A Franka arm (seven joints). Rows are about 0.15 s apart.
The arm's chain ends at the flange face. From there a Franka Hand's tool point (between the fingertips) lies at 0.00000 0.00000 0.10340 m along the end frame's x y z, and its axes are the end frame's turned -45 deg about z.
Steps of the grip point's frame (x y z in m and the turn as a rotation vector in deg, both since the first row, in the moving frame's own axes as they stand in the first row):
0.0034 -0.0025 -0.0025 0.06 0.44 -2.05
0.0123 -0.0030 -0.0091 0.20 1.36 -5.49
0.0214 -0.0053 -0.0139 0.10 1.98 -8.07
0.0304 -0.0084 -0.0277 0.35 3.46 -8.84
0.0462 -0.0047 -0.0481 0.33 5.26 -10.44
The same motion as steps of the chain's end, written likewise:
0.0002 -0.0035 -0.0025 0.35 0.27 -2.05
0.0052 -0.0088 -0.0091 1.10 0.82 -5.49
0.0092 -0.0161 -0.0138 1.47 1.33 -8.07
0.0120 -0.0223 -0.0275 2.69 2.20 -8.84
0.0237 -0.0283 -0.0477 3.95 3.49 -10.44

